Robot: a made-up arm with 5 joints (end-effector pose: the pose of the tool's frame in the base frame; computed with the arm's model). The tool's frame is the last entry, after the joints.
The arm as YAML. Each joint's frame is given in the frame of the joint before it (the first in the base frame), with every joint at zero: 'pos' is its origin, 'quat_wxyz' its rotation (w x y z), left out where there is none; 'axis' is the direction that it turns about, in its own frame. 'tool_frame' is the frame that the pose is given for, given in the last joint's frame.
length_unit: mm
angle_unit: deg
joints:
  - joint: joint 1
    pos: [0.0, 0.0, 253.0]
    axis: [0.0, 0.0, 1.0]
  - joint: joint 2
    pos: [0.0, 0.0, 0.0]
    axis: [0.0, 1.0, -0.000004]
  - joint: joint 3
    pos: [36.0, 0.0, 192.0]
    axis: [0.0, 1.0, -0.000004]
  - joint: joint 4
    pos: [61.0, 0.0, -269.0]
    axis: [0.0, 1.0, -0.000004]
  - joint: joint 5
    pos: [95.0, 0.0, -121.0]
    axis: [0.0, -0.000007, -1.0]
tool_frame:
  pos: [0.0, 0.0, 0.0]
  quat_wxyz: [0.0, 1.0, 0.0, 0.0]
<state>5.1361 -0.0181 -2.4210 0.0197 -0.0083</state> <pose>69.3 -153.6 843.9 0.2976 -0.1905 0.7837 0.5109</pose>
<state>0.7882 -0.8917 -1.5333 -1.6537 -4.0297</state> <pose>-105.7 -106.3 639.6 0.3357 -0.3020 -0.0445 0.8911</pose>
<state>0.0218 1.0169 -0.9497 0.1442 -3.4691</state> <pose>292.5 6.4 -87.4 0.1728 -0.9793 -0.0161 0.1043</pose>
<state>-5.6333 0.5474 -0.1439 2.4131 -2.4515</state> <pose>-37.8 -28.7 211.2 -0.0032 -0.1617 0.6128 0.7735</pose>
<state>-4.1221 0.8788 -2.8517 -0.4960 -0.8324</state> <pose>-220.2 328.6 663.0 -0.0244 -0.3291 -0.7432 0.5820</pose>
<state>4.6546 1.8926 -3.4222 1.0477 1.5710</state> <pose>-33.6 -581.3 144.8 -0.0282 -0.9707 0.2385 0.0069</pose>
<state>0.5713 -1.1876 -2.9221 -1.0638 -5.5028</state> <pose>-409.6 -263.3 321.5 0.8453 -0.0887 -0.4110 0.3295</pose>
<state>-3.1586 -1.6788 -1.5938 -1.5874 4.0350</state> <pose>396.0 -6.7 415.1 -0.6802 0.3330 -0.5913 0.2771</pose>
